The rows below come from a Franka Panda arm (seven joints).
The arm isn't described. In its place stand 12 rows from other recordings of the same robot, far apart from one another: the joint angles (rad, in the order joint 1, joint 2, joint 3, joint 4, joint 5, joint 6, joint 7), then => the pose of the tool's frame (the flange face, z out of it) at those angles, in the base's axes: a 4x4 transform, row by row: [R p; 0 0 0 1], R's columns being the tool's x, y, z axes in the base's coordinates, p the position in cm.
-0.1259, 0.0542, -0.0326, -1.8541, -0.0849, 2.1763, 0.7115 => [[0.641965 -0.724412 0.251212 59.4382], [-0.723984 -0.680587 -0.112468 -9.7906], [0.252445 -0.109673 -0.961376 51.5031], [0 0 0 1]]
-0.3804, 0.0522, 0.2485, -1.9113, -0.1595, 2.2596, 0.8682 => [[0.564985 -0.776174 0.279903 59.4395], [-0.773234 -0.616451 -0.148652 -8.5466], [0.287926 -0.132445 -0.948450 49.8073], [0 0 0 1]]
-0.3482, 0.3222, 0.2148, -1.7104, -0.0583, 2.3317, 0.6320 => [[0.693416 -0.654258 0.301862 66.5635], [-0.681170 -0.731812 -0.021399 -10.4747], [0.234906 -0.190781 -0.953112 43.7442], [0 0 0 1]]
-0.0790, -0.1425, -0.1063, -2.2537, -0.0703, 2.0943, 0.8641 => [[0.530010 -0.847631 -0.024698 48.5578], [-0.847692 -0.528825 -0.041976 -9.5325], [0.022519 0.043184 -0.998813 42.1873], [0 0 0 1]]
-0.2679, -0.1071, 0.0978, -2.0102, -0.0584, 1.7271, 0.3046 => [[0.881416 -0.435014 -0.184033 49.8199], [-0.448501 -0.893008 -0.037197 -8.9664], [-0.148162 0.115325 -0.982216 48.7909], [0 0 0 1]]
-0.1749, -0.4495, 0.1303, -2.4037, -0.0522, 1.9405, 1.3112 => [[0.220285 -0.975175 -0.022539 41.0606], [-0.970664 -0.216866 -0.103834 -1.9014], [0.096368 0.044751 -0.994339 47.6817], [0 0 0 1]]
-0.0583, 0.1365, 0.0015, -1.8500, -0.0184, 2.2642, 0.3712 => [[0.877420 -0.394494 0.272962 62.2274], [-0.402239 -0.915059 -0.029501 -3.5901], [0.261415 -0.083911 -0.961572 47.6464], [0 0 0 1]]
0.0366, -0.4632, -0.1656, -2.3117, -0.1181, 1.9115, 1.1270 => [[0.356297 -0.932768 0.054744 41.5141], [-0.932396 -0.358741 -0.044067 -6.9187], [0.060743 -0.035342 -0.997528 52.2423], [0 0 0 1]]
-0.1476, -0.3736, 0.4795, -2.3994, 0.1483, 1.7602, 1.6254 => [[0.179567 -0.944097 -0.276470 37.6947], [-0.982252 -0.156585 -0.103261 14.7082], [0.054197 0.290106 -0.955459 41.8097], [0 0 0 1]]
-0.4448, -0.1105, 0.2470, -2.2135, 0.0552, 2.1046, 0.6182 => [[0.663307 -0.748341 0.003029 49.9359], [-0.748230 -0.663127 0.020351 -9.5669], [-0.013220 -0.015765 -0.999788 42.3814], [0 0 0 1]]
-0.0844, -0.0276, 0.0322, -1.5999, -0.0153, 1.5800, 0.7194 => [[0.716791 -0.697255 0.006831 54.5881], [-0.697094 -0.716788 -0.016566 -2.9893], [0.016447 0.007113 -0.999839 62.6766], [0 0 0 1]]
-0.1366, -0.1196, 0.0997, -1.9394, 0.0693, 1.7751, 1.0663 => [[0.434384 -0.899722 -0.042557 51.9941], [-0.897973 -0.436264 0.057604 -1.1187], [-0.070393 0.013193 -0.997432 53.0895], [0 0 0 1]]
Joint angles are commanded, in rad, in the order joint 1, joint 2, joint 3, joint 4, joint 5, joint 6, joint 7. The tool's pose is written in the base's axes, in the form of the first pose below.
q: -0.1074 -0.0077 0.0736 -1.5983 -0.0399 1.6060 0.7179
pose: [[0.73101 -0.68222 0.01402 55.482], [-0.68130 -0.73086 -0.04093 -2.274], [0.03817 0.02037 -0.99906 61.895], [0 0 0 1]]
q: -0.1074 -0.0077 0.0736 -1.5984 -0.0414 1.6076 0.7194
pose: [[0.73000 -0.68328 0.01547 55.498], [-0.68226 -0.72987 -0.04247 -2.290], [0.04031 0.02045 -0.99898 61.905], [0 0 0 1]]
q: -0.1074 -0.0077 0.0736 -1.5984 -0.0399 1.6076 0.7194
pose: [[0.72997 -0.68330 0.01552 55.498], [-0.68234 -0.72988 -0.04098 -2.274], [0.03933 0.01932 -0.99904 61.904], [0 0 0 1]]
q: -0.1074 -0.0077 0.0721 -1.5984 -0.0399 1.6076 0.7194
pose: [[0.72895 -0.68439 0.01546 55.495], [-0.68344 -0.72886 -0.04099 -2.358], [0.03932 0.01931 -0.99904 61.904], [0 0 0 1]]
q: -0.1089 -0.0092 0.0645 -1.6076 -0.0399 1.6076 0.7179
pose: [[0.72401 -0.68975 0.00740 55.399], [-0.68897 -0.72364 -0.04082 -2.859], [0.03351 0.02446 -0.99914 61.550], [0 0 0 1]]
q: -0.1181 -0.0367 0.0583 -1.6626 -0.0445 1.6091 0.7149
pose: [[0.71622 -0.69760 -0.01956 54.381], [-0.69765 -0.71499 -0.04550 -3.661], [0.01775 0.04624 -0.99877 60.465], [0 0 0 1]]
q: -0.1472 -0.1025 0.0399 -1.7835 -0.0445 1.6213 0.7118
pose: [[0.68480 -0.72587 -0.06450 51.858], [-0.72860 -0.68366 -0.04182 -5.952], [-0.01374 0.07563 -0.99704 58.356], [0 0 0 1]]
